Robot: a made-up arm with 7 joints. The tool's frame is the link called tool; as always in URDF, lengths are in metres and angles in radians.
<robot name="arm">
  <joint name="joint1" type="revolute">
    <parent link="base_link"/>
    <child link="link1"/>
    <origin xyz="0 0 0" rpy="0 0 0"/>
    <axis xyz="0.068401 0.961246 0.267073"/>
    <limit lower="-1.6" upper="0.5" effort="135" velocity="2.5"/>
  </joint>
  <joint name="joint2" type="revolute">
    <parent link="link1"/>
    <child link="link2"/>
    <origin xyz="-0.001 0.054 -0.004" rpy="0 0 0"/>
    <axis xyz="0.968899 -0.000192 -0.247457"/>
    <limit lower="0" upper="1.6" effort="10" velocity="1.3"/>
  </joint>
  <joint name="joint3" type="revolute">
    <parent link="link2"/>
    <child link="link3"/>
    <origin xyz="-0.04 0.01 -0.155" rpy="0 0 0"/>
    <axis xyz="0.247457 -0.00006 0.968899"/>
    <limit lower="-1.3" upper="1.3" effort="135" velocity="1.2"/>
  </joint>
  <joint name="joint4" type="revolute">
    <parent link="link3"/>
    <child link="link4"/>
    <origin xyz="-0.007 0 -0.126" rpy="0 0 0"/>
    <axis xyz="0.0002 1 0.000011"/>
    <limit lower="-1.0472" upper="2.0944" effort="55" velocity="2.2"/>
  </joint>
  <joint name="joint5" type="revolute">
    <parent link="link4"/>
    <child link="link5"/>
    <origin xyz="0.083 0.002 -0.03" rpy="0 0 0"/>
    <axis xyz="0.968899 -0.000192 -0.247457"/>
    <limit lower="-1.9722" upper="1.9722" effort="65" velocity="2.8"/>
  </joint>
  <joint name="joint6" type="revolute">
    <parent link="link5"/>
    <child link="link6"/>
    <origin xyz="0.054 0 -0.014" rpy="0 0 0"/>
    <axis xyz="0.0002 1 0.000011"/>
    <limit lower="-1.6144" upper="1.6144" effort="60" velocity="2.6"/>
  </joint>
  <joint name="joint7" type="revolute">
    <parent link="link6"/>
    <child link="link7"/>
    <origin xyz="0.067 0 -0.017" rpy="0 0 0"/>
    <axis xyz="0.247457 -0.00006 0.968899"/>
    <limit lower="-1.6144" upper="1.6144" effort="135" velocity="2.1"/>
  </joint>
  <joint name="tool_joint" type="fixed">
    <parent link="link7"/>
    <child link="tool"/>
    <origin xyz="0 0 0" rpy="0 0.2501 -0.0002"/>
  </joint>
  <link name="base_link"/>
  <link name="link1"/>
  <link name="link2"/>
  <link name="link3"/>
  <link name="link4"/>
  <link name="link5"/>
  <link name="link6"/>
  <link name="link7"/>
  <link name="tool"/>
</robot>
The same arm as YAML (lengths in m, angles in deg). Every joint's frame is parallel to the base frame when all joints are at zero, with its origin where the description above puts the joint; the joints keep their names.
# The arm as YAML. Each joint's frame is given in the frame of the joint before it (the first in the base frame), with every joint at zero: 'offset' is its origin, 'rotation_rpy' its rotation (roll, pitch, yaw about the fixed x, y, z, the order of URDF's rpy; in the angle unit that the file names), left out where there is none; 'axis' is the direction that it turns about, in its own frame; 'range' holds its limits. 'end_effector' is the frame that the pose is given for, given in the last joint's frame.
length_unit: m
angle_unit: deg
chain:
  - id: joint1
    offset: [0.0, 0.0, 0.0]
    axis: [0.068403, 0.961235, 0.26711]
    range: [-91.67, 28.65]
  - id: joint2
    offset: [-0.001, 0.054, -0.004]
    axis: [0.968889, -0.0002, -0.247497]
    range: [0.0, 91.67]
  - id: joint3
    offset: [-0.04, 0.01, -0.155]
    axis: [0.247497, -0.0001, 0.968889]
    range: [-74.48, 74.48]
  - id: joint4
    offset: [-0.007, 0.0, -0.126]
    axis: [0.0002, 1.0, 0.0]
    range: [-60.0, 120.0]
  - id: joint5
    offset: [0.083, 0.002, -0.03]
    axis: [0.968889, -0.0002, -0.247497]
    range: [-113.0, 113.0]
  - id: joint6
    offset: [0.054, 0.0, -0.014]
    axis: [0.0002, 1.0, 0.0]
    range: [-92.5, 92.5]
  - id: joint7
    offset: [0.067, 0.0, -0.017]
    axis: [0.247497, -0.0001, 0.968889]
    range: [-92.5, 92.5]
end_effector:
  offset: [0.0, 0.0, 0.0]
  rotation_rpy: [0.0, 14.33, -0.01]

